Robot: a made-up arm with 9 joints.
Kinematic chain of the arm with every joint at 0, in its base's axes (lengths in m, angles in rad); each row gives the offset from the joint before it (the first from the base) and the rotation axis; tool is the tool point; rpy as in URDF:
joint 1: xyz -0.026 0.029 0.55 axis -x
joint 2: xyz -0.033 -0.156 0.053 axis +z
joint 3: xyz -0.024 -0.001 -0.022 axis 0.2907 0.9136 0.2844
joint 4: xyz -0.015 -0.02 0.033 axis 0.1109 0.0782 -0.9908
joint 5: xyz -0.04 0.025 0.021 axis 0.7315 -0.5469 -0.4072
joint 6: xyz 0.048 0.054 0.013 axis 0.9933 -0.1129 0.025
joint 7: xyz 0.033 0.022 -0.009 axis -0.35 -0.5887 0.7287
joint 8: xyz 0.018 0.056 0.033 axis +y
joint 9: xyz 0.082 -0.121 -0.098 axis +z
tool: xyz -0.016 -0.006 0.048 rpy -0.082 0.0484 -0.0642
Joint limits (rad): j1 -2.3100..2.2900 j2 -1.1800..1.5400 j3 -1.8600..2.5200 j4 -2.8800..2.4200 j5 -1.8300..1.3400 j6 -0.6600..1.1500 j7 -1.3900..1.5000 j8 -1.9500..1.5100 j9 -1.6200..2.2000
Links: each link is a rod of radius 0.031 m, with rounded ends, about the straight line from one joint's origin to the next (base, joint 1, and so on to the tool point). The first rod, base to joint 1, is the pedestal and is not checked.
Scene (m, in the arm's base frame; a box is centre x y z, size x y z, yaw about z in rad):
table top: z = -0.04
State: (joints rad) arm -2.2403 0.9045 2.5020 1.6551 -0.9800 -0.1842 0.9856 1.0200 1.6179
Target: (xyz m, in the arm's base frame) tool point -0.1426 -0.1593 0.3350
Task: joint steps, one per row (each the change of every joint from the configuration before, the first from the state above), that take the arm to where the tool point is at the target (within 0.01 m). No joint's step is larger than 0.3 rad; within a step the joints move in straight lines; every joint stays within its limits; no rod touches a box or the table.
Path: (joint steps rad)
1: 0.2684 -0.0337 0.0045 -0.0278 -0.1455 0.0019 0.0264 -0.0311 0.0120
2: 0.2683 -0.0337 0.0045 -0.0278 -0.1455 0.0020 0.0263 -0.0310 0.0119
3: 0.2684 -0.0337 0.0045 -0.0278 -0.1455 0.0019 0.0264 -0.0311 0.0120
4: 0.2684 -0.0336 0.0045 -0.0279 -0.1455 0.0020 0.0263 -0.0311 0.0119

